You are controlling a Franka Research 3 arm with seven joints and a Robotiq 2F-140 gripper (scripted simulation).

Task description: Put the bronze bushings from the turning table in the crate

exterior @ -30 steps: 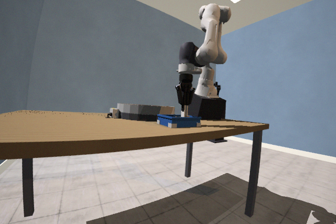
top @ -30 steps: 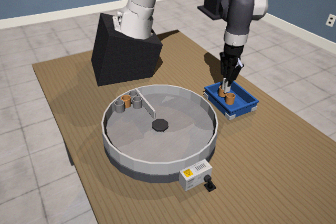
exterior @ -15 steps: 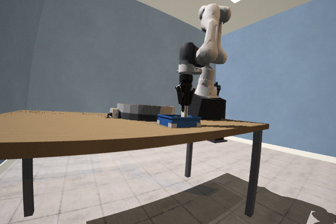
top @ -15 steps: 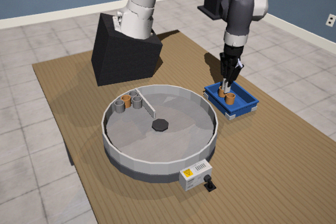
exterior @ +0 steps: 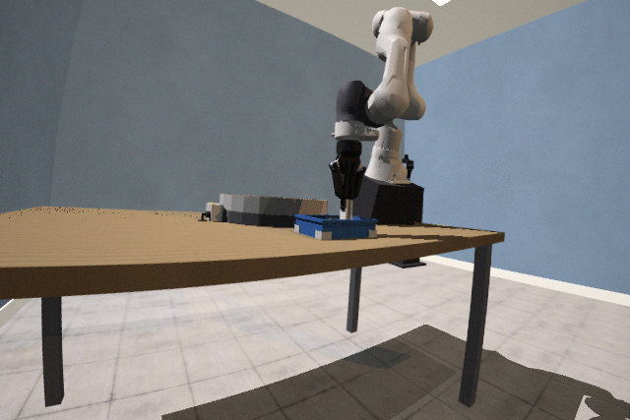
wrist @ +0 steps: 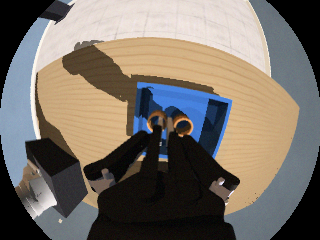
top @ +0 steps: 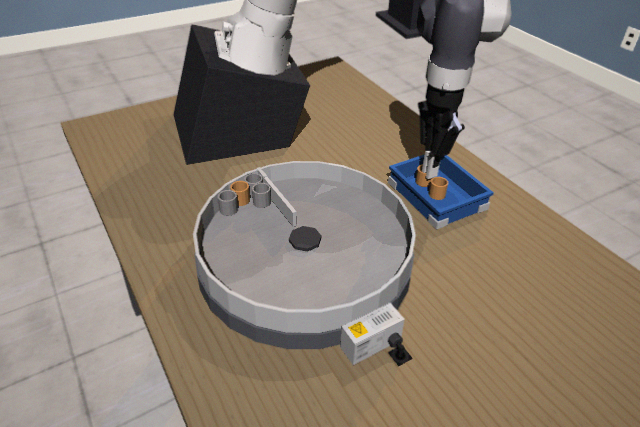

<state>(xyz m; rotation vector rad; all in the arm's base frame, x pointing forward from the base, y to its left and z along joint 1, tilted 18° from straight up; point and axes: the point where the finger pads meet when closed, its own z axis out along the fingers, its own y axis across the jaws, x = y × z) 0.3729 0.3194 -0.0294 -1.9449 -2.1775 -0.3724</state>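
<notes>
Right now the blue crate is 4 cm ahead of my hand and 5 cm below it. Round my hand: grey turning table 11 cm ahead, 36 cm to the right, 2 cm below.
</notes>
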